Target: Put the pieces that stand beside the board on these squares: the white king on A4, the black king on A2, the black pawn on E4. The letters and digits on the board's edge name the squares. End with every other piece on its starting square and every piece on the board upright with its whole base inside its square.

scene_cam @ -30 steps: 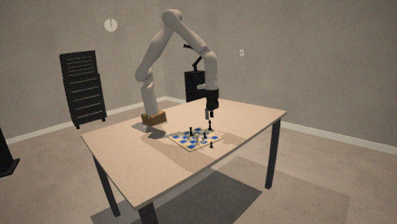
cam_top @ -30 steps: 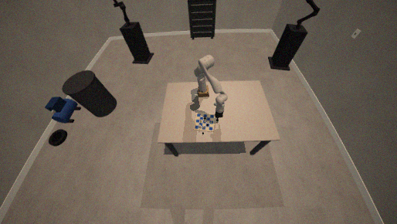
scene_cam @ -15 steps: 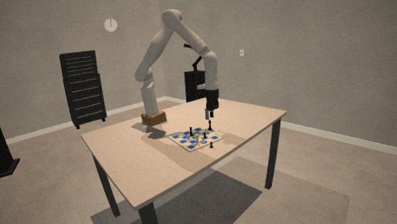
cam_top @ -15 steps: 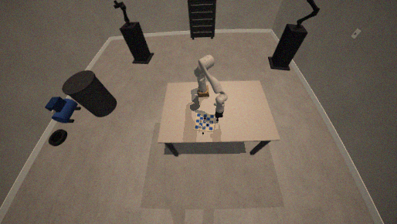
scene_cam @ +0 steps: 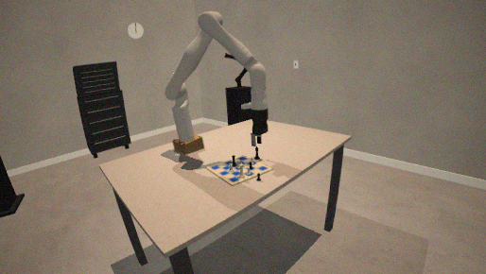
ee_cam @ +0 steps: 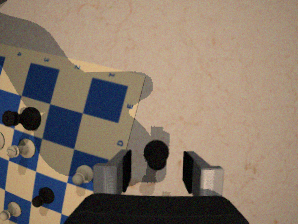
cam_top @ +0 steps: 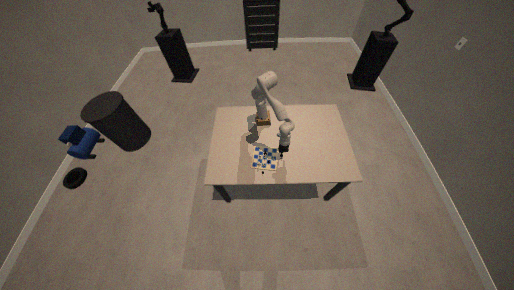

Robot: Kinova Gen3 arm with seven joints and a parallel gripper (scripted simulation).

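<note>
Right now my hand is 6 cm above the black king. Also, from my hand: white king: 12 cm ahead, 18 cm to the right, 5 cm below; blue-and-cream chessboard: 4 cm ahead, 14 cm to the right, 9 cm below.
</note>
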